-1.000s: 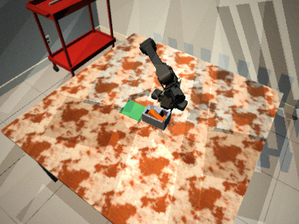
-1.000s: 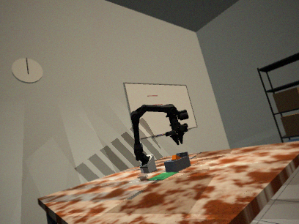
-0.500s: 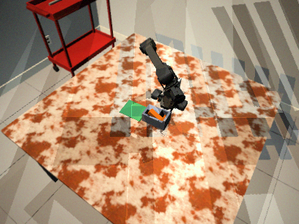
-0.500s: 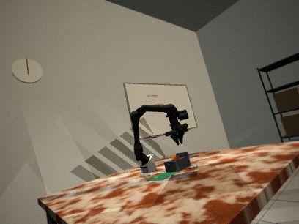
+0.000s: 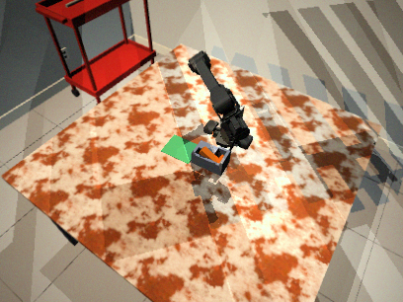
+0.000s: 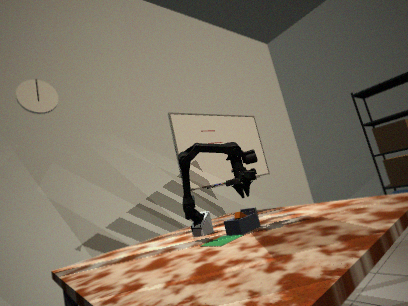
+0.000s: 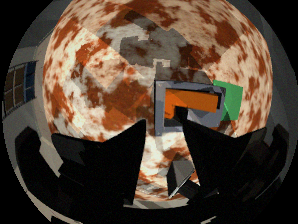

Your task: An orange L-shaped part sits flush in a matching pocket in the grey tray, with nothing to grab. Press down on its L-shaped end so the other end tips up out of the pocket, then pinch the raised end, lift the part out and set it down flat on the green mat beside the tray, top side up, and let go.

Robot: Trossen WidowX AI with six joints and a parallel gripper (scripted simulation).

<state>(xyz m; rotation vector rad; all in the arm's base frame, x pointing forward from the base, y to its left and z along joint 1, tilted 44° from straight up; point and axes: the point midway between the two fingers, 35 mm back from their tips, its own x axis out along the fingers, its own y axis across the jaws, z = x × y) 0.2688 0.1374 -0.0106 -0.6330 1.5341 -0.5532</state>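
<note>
Now: gripper tip 50 mm to the left of the orange L-shaped part and 100 mm above it. From my gripper tip the other things lie so: green mat 10 mm ahead, 220 mm to the right, 160 mm below.
</note>
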